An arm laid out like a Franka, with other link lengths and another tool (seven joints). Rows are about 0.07 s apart.
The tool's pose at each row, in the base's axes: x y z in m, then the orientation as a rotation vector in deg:
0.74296 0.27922 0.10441 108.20 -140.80 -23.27
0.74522 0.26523 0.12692 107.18 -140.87 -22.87
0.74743 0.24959 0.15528 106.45 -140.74 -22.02
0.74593 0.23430 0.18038 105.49 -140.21 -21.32
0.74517 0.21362 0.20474 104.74 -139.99 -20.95
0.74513 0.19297 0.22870 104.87 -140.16 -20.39
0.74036 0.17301 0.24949 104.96 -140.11 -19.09
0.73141 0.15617 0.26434 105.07 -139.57 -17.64
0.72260 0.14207 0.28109 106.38 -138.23 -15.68
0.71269 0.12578 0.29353 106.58 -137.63 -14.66
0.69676 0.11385 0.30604 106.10 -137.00 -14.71
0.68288 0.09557 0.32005 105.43 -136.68 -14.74
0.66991 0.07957 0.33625 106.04 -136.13 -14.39
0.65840 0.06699 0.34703 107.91 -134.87 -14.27
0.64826 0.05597 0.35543 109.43 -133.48 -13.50
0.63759 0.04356 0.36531 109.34 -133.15 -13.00
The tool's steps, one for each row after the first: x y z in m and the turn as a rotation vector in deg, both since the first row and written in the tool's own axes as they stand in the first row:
0.00946 -0.00063 -0.02485 -0.16 0.55 0.62
0.01965 -0.00036 -0.05567 -0.14 1.32 1.03
0.03098 0.00282 -0.08264 -0.48 2.37 1.46
0.04735 0.00387 -0.11008 -0.71 2.97 1.85
0.06356 0.00415 -0.13724 -0.32 3.09 1.83
0.08085 0.00840 -0.16040 0.27 3.71 1.79
0.09715 0.01608 -0.17651 0.66 4.70 1.60
0.11053 0.02469 -0.19395 1.29 5.96 0.47
0.12691 0.03289 -0.20746 1.51 6.73 0.19
0.14076 0.04785 -0.21917 0.98 7.30 0.29
0.15988 0.05968 -0.23391 0.55 7.76 0.59
0.17628 0.07166 -0.25048 0.64 8.03 0.07
0.18980 0.08190 -0.26139 0.69 8.12 -1.42
0.20181 0.09071 -0.26993 0.87 8.71 -2.74
0.21508 0.10000 -0.28008 0.90 9.19 -2.79

